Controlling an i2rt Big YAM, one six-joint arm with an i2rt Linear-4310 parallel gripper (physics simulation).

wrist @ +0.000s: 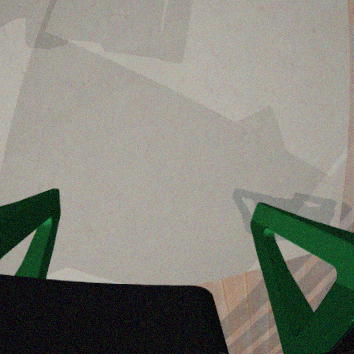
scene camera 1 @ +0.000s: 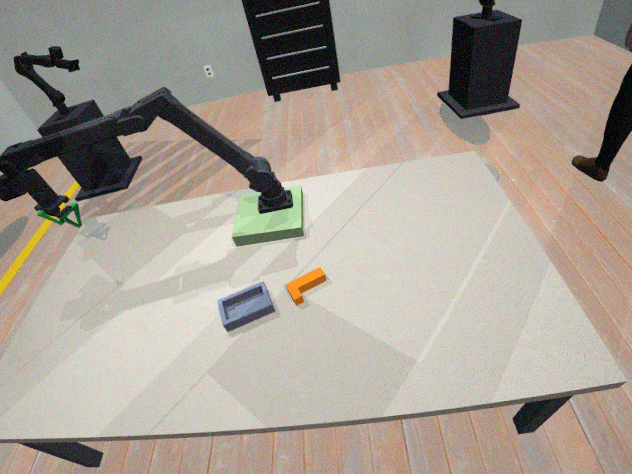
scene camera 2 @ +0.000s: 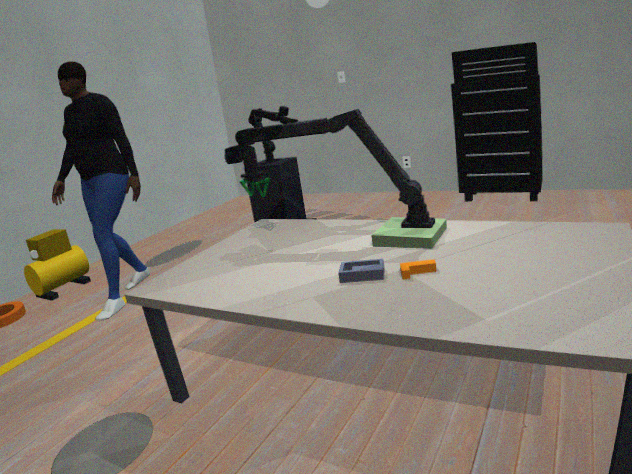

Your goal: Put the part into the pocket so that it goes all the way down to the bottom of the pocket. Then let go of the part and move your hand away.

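Places are measured from the arm's base along level axes (x ahead, y left, z up), in centimetres.
Pixels of known places: gripper, fingertip midpoint: [wrist: 161,207] [scene camera 1: 71,225] [scene camera 2: 257,196]; arm's base, link origin: [scene camera 1: 275,203] [scene camera 2: 418,224].
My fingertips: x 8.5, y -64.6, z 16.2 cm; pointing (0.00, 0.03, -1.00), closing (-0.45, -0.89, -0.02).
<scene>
Ahead of a thing's pixels: the offset from my fingertips to its top centre. Level surfaces: height alone.
The part is an orange L-shaped block @[dx +28.3, dy +72.1, dz -17.3 cm] [scene camera 1: 306,282] [scene camera 2: 418,267] lying flat on the table, a little to the right of the pocket block and apart from it. The pocket is the recess in a blue-grey rectangular block @[dx +31.0, dy +54.1, dz -16.7 cm] [scene camera 1: 250,315] [scene camera 2: 361,276], which stands on the table with its opening upward and no part in it. My gripper [scene camera 1: 70,219] [scene camera 2: 256,189] [wrist: 161,207] has green fingers, is open wide and empty, and hangs high over the far left end of the table, well away from both. Neither the part nor the pocket block shows in the wrist view.
The arm stands on a green base block [scene camera 1: 270,234] [scene camera 2: 403,240] at the table's back edge, behind the part and pocket. The table @[dz -20.3 cm] [scene camera 1: 459,306] [scene camera 2: 285,301] has shadows across it. A person [scene camera 2: 104,147] and another arm on a dark pedestal [scene camera 1: 99,163] are beyond the table.
</scene>
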